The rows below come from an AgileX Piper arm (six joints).
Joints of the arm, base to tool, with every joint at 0 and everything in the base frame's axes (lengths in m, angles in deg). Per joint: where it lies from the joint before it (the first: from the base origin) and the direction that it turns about. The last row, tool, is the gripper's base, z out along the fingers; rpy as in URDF.
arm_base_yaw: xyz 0 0 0.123 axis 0 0 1
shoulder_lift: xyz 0 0 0 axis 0 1 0
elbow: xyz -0.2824 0 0.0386 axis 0 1 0
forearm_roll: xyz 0.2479 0 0.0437 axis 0.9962 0 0.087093
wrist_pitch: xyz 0 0 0 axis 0 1 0
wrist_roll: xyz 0.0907 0 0.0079 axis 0.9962 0 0.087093
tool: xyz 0 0 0 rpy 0 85 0
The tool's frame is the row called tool.
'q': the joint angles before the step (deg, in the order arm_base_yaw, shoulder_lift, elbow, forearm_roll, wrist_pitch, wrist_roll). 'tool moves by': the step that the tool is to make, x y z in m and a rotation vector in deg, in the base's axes. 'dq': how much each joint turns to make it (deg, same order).
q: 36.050, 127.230, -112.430, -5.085, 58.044, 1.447
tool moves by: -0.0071, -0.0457, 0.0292, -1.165, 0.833, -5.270
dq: -3.935, -7.789, 6.772, -0.967, 2.483, 1.352
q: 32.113, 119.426, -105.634, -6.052, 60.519, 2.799
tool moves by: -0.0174, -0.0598, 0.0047, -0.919, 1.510, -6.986
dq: -5.659, -9.261, 13.643, -0.759, -2.452, 1.861
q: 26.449, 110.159, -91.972, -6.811, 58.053, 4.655
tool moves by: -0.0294, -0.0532, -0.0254, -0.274, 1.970, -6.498
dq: -5.493, -7.773, 17.155, -0.391, -7.317, 2.085
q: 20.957, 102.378, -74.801, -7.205, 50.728, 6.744
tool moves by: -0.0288, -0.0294, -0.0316, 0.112, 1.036, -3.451
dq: -3.091, -4.164, 13.402, -0.565, -8.214, 1.643
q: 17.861, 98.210, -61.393, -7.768, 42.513, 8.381
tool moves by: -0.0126, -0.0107, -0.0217, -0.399, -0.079, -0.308
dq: -1.108, -0.481, 6.354, -1.312, -5.829, 0.677
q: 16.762, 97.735, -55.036, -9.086, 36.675, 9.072
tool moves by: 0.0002, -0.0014, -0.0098, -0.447, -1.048, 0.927
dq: -0.141, 0.921, 1.561, -1.536, -3.371, 0.362
